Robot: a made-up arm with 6 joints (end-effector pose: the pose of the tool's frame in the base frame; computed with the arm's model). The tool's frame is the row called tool.
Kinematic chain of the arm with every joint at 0, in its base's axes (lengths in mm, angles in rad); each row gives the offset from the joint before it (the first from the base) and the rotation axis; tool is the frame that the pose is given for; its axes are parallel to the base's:
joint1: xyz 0 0 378 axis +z
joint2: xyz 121 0 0 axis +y
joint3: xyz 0 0 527 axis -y
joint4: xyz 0 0 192 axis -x
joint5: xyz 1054 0 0 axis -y
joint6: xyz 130 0 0 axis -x
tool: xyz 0 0 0
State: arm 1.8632 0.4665 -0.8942 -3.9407 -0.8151 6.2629
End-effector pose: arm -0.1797 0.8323 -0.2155 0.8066 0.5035 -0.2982 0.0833
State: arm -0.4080 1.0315 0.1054 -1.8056 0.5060 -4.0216
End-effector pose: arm 1.2761 -0.6184 -0.1781 -0.1841 0.5704 -0.2613 0.7566
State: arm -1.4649 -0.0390 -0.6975 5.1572 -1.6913 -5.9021
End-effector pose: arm 0.2221 -0.9873 0.3771 0.7719 0.2691 0.0294 0.5753
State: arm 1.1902 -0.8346 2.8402 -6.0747 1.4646 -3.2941
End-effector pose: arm -0.4064 -0.9438 -0.0851 0.6586 0.5083 -0.5122 0.2135
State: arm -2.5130 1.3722 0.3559 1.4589 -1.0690 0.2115
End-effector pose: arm -1.1811 -0.7186 -0.3729 0.3937 0.8663 -0.2728 0.1418
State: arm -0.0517 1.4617 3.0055 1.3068 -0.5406 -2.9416
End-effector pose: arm 0.4978 -0.0904 1.6051 0.6474 -0.5773 0.3177 0.3829
